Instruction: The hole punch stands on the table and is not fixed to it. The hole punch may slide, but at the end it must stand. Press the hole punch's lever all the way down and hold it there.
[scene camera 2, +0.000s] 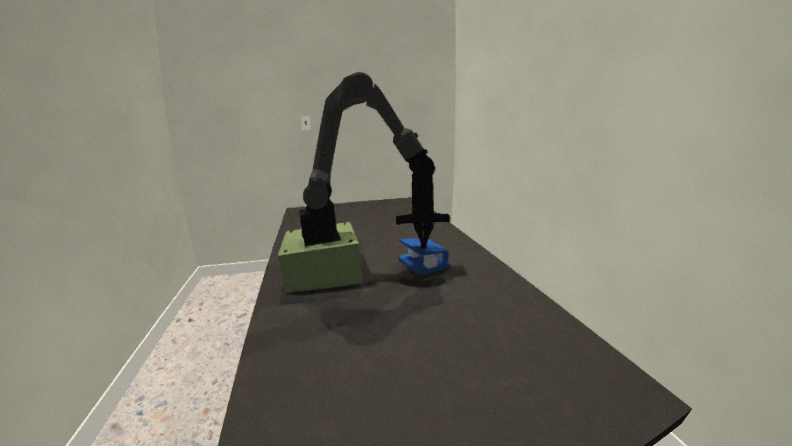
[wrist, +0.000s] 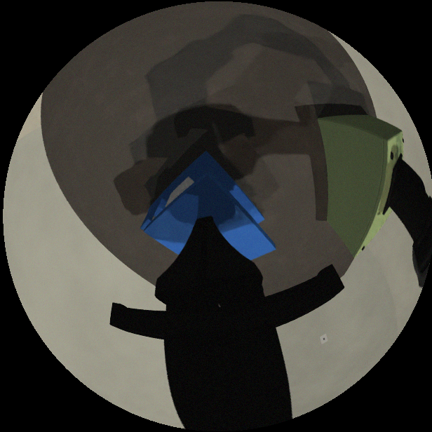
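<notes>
The blue hole punch stands upright on the dark table, with light grey parts between its base and its top lever. The lever lies nearly level in the scene view, with a gap above the base at its left end. My gripper is shut and points down, with its fingertips on the top of the lever, around its middle. Nothing shows between the fingers. The exact contact spot is hidden behind the dark fingertips in the wrist view.
A green box carries the arm's base, left of the hole punch in the scene view. The table's long right edge runs beyond the hole punch, beside the wall. The arm arches above the table between the box and the punch.
</notes>
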